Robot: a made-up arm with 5 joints.
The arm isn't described. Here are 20 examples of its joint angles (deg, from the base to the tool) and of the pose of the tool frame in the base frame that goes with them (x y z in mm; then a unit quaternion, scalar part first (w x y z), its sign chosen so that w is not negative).
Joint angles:
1: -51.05 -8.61 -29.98 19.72 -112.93
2: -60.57 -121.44 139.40 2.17 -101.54
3: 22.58 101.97 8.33 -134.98 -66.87
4: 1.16 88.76 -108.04 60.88 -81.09
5: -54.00 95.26 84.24 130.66 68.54
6: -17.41 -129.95 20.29 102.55 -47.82
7: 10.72 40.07 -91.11 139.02 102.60
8: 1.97 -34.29 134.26 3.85 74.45
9: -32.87 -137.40 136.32 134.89 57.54
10: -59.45 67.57 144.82 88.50 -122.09
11: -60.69 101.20 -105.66 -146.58 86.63
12: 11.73 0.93 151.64 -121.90 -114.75
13: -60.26 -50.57 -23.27 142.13 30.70
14: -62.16 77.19 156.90 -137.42 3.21
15: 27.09 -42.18 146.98 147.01 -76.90
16: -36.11 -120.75 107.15 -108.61 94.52
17: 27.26 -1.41 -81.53 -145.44 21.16
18: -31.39 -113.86 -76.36 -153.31 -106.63
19: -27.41 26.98 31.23 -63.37 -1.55
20: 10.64 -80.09 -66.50 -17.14 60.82
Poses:
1: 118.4 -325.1 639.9 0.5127 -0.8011 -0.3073 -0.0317
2: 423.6 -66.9 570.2 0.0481 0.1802 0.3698 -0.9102
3: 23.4 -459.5 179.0 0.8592 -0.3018 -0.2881 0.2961
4: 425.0 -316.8 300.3 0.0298 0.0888 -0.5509 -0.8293
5: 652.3 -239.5 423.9 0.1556 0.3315 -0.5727 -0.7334
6: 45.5 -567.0 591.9 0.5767 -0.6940 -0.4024 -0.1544
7: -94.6 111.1 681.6 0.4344 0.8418 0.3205 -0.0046
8: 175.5 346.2 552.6 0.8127 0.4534 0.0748 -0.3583
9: 153.5 -545.7 461.8 0.7119 -0.4927 -0.4559 -0.2066
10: 362.6 -377.0 211.3 0.4420 0.1801 0.2462 0.8436
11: 176.6 0.6 681.7 0.4904 0.7414 0.4321 -0.1519
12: 478.6 248.7 706.9 0.0914 0.2225 -0.9632 0.1199
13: 417.4 160.8 785.7 0.1705 0.4297 0.3859 -0.7983
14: 120.0 93.4 537.9 0.1695 -0.8214 0.4270 -0.3378
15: 184.3 329.9 776.3 0.0112 -0.7122 0.6756 -0.1904
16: 366.2 27.1 619.4 0.6039 0.3974 -0.6901 -0.0345
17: -4.4 -175.5 366.1 0.5592 -0.6703 -0.2657 -0.4092
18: -192.6 -172.5 905.7 0.3383 0.9192 0.1851 0.0795
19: 371.8 -53.1 770.8 0.1901 0.0965 0.9750 0.0628
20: 506.1 -299.7 817.5 0.0855 0.0808 -0.8404 -0.5290
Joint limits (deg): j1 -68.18..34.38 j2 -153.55..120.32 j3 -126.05..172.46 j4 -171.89..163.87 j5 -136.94..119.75
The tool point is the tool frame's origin. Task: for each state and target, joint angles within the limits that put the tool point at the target. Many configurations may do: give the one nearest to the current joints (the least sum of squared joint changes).
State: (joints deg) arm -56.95 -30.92 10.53 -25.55 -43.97
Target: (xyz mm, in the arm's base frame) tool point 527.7 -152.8 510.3
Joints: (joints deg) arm -40.22 -21.65 -2.27 -54.52 -66.32
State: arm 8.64 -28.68 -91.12 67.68 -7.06
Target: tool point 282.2 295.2 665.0
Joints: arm 6.38 -54.59 -112.42 82.22 2.84
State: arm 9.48 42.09 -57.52 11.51 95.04
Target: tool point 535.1 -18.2 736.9
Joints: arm 13.79 -17.20 -77.15 -35.08 92.56
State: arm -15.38 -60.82 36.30 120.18 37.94
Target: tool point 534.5 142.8 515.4
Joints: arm 1.30 -34.07 34.87 130.56 49.51
